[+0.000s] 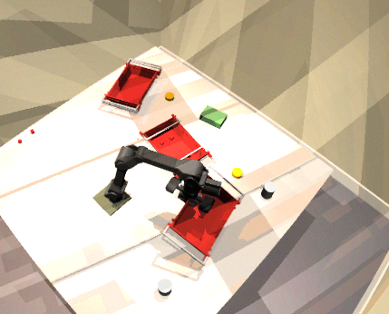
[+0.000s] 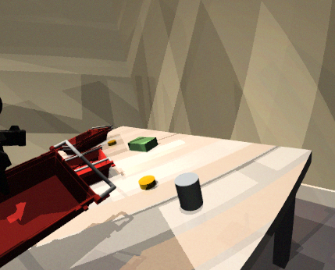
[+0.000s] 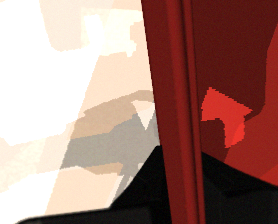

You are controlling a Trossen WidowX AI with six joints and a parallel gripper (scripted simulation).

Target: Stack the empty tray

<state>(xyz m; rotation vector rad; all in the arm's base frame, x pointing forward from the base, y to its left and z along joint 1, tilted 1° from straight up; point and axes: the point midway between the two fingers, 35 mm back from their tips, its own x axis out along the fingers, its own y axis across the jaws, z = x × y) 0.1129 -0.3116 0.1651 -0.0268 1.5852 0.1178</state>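
My gripper tip is 80 mm to the left of the red tray, 10 mm short of it and 10 mm above it. Round my gripper tip: green block: 540 mm ahead, 220 mm to the left, 130 mm below.
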